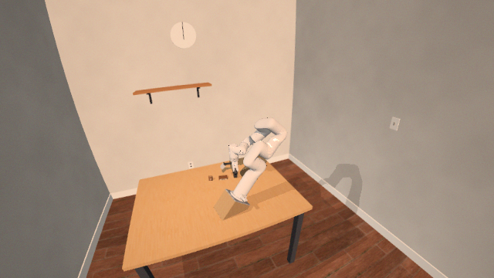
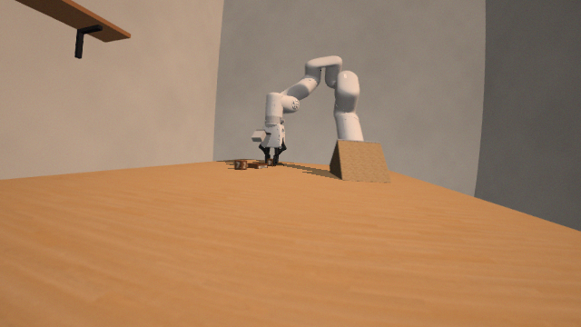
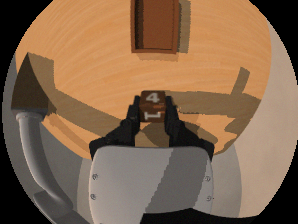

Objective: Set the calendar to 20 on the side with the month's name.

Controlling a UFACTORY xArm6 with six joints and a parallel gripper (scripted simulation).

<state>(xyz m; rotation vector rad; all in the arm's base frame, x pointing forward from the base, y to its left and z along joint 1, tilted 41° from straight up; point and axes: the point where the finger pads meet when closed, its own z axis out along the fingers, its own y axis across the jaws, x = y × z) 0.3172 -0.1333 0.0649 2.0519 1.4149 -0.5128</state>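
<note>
Now: the brown tray 40 mm ahead of my hand, 100 mm to the left of it and 20 mm below it.
</note>
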